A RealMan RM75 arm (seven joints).
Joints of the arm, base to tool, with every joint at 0 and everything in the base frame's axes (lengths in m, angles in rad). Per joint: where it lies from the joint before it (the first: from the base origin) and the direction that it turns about. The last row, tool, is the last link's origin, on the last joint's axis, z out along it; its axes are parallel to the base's.
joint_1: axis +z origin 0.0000 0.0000 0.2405
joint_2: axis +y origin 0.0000 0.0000 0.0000
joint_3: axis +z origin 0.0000 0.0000 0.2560
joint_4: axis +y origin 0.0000 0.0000 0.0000
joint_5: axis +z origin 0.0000 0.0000 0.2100
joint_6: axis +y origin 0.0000 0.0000 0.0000
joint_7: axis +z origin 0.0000 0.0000 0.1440
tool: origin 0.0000 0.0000 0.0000
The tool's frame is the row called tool.
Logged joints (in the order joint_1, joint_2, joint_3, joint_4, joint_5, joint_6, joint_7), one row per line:
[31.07 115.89 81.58 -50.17 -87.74 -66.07 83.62]
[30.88 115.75 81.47 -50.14 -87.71 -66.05 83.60]
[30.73 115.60 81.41 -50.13 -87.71 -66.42 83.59]
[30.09 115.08 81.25 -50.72 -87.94 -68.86 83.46]
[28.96 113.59 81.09 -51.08 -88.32 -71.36 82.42]
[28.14 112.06 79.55 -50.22 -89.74 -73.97 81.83]
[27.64 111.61 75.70 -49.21 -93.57 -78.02 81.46]
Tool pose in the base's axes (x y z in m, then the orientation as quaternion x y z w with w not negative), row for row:
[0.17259 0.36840 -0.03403 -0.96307 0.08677 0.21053 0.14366]
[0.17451 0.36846 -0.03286 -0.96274 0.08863 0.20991 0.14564]
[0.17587 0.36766 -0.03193 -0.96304 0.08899 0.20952 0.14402]
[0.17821 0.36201 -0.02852 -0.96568 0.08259 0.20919 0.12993]
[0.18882 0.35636 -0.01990 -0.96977 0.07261 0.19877 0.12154]
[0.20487 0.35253 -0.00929 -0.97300 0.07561 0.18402 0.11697]
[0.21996 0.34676 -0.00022 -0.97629 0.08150 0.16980 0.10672]
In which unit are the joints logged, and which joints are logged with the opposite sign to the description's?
The joints are logged in degrees. Opposite sign: joint_3.
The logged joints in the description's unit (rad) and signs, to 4 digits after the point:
[0.5423 2.0227 -1.4238 -0.8756 -1.5314 -1.1531 1.4594]
[0.5390 2.0202 -1.4219 -0.8751 -1.5308 -1.1528 1.4591]
[0.5363 2.0176 -1.4209 -0.8749 -1.5308 -1.1592 1.4589]
[0.5252 2.0085 -1.4181 -0.8852 -1.5348 -1.2018 1.4567]
[0.5054 1.9825 -1.4153 -0.8915 -1.5415 -1.2455 1.4385]
[0.4911 1.9558 -1.3884 -0.8765 -1.5663 -1.2910 1.4282]
[0.4824 1.9480 -1.3212 -0.8589 -1.6331 -1.3617 1.4217]

